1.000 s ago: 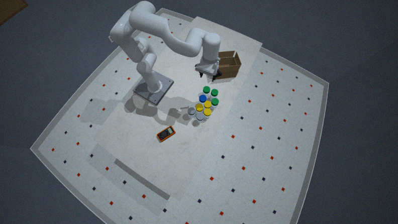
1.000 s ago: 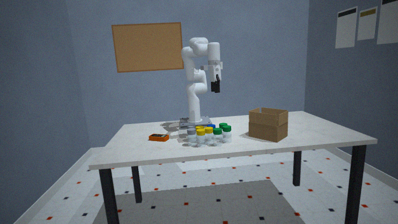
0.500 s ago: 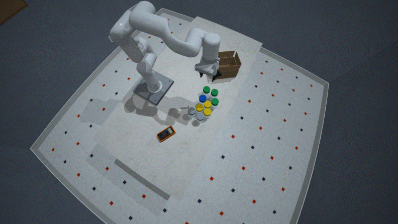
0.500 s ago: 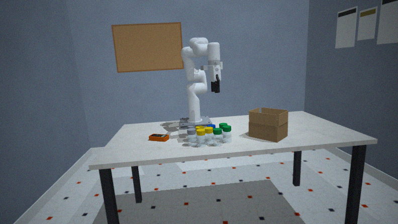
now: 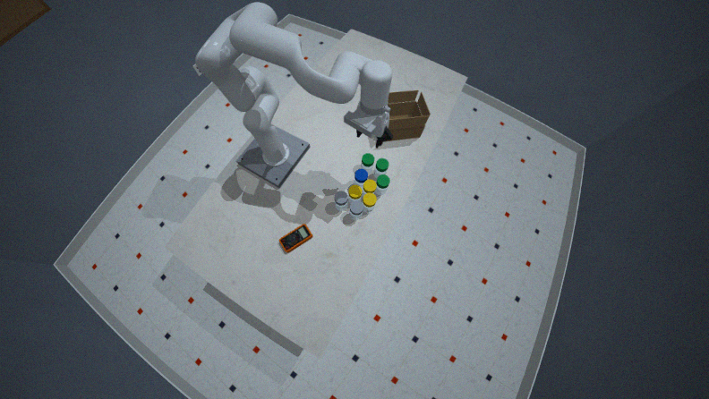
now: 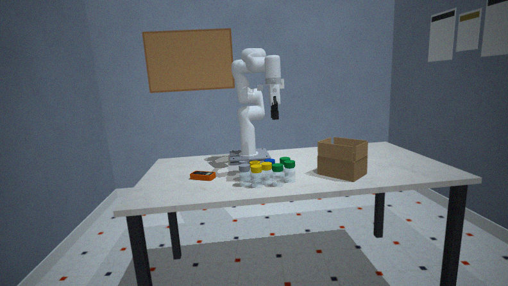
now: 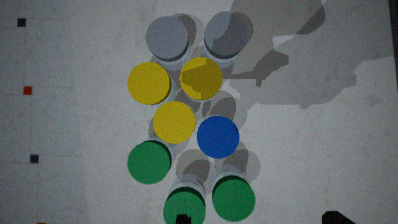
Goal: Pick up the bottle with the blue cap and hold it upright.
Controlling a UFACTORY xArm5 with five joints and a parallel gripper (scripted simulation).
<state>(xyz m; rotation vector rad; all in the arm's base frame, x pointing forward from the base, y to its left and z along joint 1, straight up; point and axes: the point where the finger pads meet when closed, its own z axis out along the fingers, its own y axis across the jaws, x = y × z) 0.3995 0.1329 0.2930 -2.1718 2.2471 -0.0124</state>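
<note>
Right now the blue-capped bottle is 10 mm ahead of my hand, 40 mm to the right of it and 280 mm below it. Also, from my hand: orange multimeter: 90 mm behind, 390 mm to the right, 310 mm below.
</note>
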